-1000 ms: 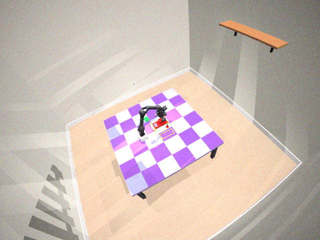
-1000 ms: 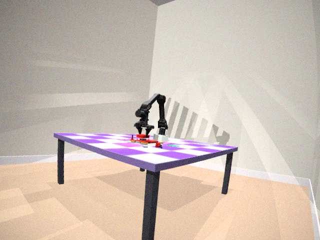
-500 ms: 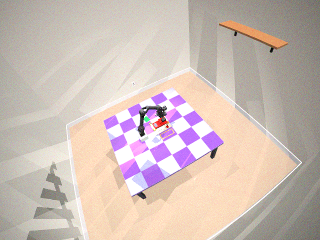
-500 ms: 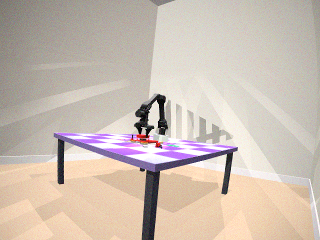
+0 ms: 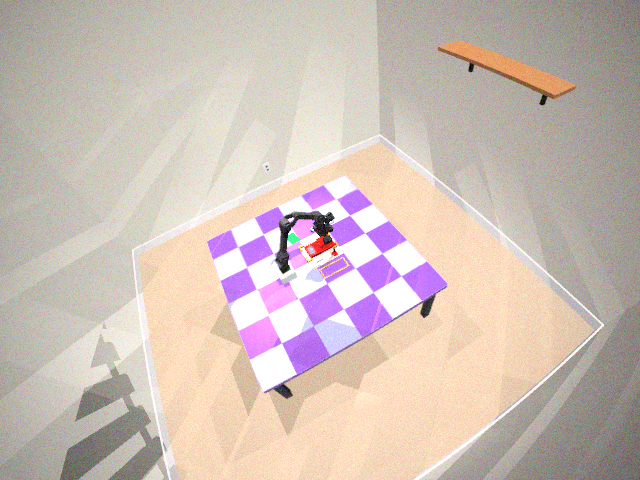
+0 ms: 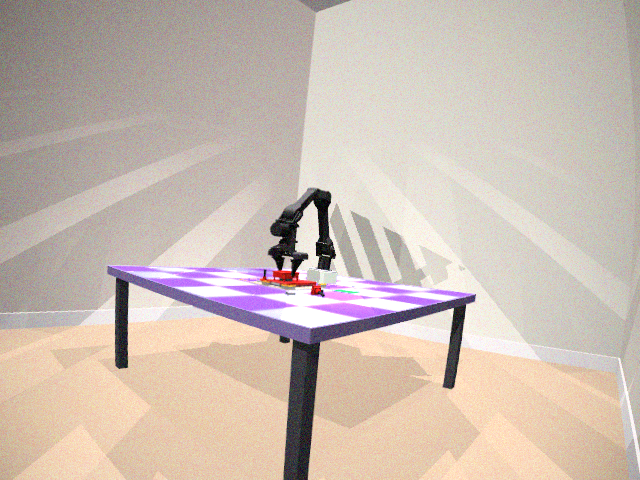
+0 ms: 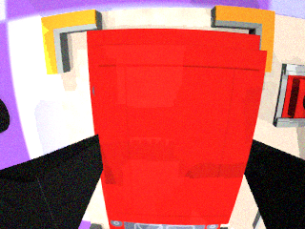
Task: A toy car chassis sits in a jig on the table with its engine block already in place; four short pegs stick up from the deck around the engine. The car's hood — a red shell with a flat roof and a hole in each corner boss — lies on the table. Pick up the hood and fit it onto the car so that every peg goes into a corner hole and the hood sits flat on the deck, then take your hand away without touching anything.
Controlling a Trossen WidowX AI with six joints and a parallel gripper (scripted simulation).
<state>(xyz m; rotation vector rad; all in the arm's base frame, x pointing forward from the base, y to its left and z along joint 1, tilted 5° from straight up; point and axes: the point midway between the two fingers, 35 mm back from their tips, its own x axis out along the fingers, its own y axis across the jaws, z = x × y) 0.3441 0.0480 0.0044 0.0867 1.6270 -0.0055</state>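
My gripper tip is right at the red hood. From my gripper tip the other things lie so: green patch: 160 mm behind, 200 mm to the left, 50 mm below.
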